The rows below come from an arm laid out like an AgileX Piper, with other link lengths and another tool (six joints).
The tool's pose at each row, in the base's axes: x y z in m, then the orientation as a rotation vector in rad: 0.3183 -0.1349 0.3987 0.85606 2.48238 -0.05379; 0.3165 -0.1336 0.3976 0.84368 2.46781 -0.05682; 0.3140 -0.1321 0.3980 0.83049 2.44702 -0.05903; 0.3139 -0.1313 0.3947 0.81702 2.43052 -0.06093; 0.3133 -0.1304 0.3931 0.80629 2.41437 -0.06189; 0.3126 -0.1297 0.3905 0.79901 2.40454 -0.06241; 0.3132 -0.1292 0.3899 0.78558 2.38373 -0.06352; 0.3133 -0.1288 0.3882 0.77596 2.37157 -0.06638; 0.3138 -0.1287 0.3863 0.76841 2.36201 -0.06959; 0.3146 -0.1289 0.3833 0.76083 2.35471 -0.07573; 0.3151 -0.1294 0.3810 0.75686 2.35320 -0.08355; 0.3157 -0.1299 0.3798 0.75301 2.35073 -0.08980; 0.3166 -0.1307 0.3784 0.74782 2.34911 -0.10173; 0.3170 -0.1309 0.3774 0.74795 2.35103 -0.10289; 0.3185 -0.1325 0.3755 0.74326 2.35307 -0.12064; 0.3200 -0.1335 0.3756 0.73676 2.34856 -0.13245
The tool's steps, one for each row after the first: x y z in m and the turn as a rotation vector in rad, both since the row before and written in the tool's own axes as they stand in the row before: 0.0025 -0.0002 -0.0001 -0.00476 -0.01724 -0.00525; 0.0023 -0.0002 -0.0018 -0.00697 -0.02296 -0.00414; 0.0022 0.0002 0.0026 -0.00628 -0.01901 -0.00538; 0.0017 0.0002 0.0008 -0.00604 -0.01778 -0.00347; 0.0022 -0.0002 0.0016 -0.00395 -0.01100 -0.00262; 0.0002 0.0007 0.0007 -0.00775 -0.02277 -0.00426; 0.0011 0.0001 0.0013 -0.00355 -0.01419 -0.00424; 0.0009 0.0001 0.0018 -0.00211 -0.01135 -0.00358; 0.0012 -0.0002 0.0029 0.00038 -0.00984 -0.00490; 0.0008 -0.0005 0.0022 0.00386 -0.00391 -0.00429; 0.0001 -0.0002 0.0014 0.00263 -0.00445 -0.00358; -0.0001 -0.0004 0.0018 0.00633 -0.00506 -0.00615; 0.0003 -0.0001 0.0011 0.00121 0.00160 -0.00068; -0.0005 -0.0007 0.0028 0.01125 -0.00256 -0.00819; -0.0015 0.0000 0.0010 0.00538 -0.00795 -0.00626
